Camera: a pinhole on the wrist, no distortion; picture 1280 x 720 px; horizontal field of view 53.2 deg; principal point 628.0 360.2 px. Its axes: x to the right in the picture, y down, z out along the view. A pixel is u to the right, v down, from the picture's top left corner.
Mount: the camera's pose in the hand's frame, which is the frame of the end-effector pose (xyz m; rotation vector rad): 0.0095 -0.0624 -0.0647 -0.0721 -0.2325 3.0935
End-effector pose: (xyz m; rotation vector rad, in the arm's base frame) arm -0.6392 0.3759 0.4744 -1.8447 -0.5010 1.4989
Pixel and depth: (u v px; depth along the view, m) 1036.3 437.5 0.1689
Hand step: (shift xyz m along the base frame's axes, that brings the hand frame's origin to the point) -0.0955 0.0558 0.0965
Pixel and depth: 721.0 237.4 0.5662
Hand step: -0.4830 0.1597 0.0611
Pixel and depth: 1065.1 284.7 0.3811
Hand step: -0.3203 0.0527 0.1339
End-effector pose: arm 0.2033 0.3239 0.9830 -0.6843 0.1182 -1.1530
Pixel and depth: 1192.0 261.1 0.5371
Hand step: 0.0161 0.4002 0.3530
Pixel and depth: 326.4 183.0 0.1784
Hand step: 0.0151 -0.0019 0.1405
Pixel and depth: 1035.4 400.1 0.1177
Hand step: -0.0590 0.0323 0.0760
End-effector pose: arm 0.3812 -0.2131 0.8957 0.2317 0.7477 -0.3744
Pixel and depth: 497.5 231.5 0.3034
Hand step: 0.1341 -0.1587 0.1474
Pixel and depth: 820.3 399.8 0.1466
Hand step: -0.0010 -0.1011 0.0634
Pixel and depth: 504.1 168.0 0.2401
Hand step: 0.0992 -0.1230 0.1074
